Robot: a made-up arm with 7 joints. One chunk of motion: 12 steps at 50 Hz.
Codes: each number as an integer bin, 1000 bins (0 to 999) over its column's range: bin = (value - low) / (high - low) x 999, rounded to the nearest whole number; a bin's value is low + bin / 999 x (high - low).
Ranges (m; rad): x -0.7..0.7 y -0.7..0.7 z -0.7..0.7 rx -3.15..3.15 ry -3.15..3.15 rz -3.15..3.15
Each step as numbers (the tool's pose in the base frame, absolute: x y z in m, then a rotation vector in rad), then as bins.
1 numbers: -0.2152 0.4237 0.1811 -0.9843 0.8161 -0.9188
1 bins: 346 802 629 343 629 354
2 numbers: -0.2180 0.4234 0.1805 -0.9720 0.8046 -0.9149
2 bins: 344 802 628 345 627 354
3 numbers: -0.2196 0.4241 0.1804 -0.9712 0.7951 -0.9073
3 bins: 343 802 628 345 626 356
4 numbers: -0.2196 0.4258 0.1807 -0.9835 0.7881 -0.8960
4 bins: 343 803 628 344 624 357
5 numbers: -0.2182 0.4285 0.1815 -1.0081 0.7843 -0.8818
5 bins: 344 805 629 340 624 360
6 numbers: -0.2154 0.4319 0.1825 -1.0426 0.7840 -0.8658
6 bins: 346 808 630 334 624 362
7 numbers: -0.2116 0.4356 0.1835 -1.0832 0.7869 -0.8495
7 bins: 349 810 630 328 624 365
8 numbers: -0.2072 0.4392 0.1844 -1.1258 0.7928 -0.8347
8 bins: 352 813 631 321 625 367
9 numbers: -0.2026 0.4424 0.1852 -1.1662 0.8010 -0.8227
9 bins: 355 815 632 315 627 369
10 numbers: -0.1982 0.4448 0.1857 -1.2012 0.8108 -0.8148
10 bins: 358 817 632 309 628 370
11 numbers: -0.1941 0.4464 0.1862 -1.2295 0.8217 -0.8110
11 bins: 361 818 632 305 630 371
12 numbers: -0.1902 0.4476 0.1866 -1.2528 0.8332 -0.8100
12 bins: 364 819 633 301 632 371
